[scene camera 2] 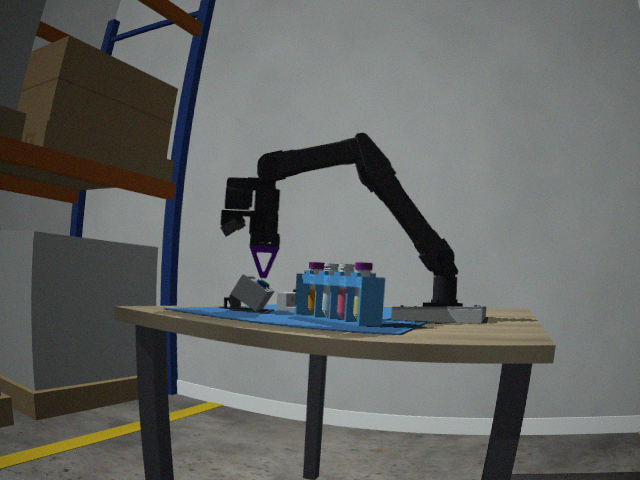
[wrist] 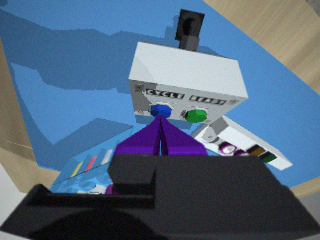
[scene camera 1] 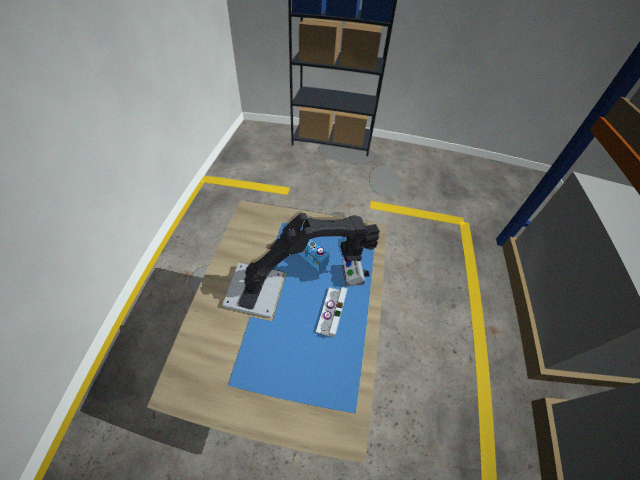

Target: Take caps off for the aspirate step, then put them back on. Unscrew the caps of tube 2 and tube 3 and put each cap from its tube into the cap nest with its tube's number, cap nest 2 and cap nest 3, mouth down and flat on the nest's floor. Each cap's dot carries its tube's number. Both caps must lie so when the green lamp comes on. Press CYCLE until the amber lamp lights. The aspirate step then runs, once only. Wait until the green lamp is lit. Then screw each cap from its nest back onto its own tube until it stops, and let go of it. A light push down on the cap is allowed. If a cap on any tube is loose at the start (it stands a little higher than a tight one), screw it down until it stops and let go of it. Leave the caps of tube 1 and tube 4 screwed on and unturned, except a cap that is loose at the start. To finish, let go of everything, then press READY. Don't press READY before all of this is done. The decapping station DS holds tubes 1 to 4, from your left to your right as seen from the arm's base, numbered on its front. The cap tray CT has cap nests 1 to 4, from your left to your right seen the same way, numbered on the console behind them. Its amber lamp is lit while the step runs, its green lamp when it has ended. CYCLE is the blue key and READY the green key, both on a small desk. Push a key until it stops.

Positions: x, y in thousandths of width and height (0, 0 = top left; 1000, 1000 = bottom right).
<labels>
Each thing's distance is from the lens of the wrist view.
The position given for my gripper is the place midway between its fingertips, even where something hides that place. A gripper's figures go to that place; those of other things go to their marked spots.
my gripper (wrist: 502, 502): 13 cm
grey key desk (wrist: 577, 331): 12 cm
</labels>
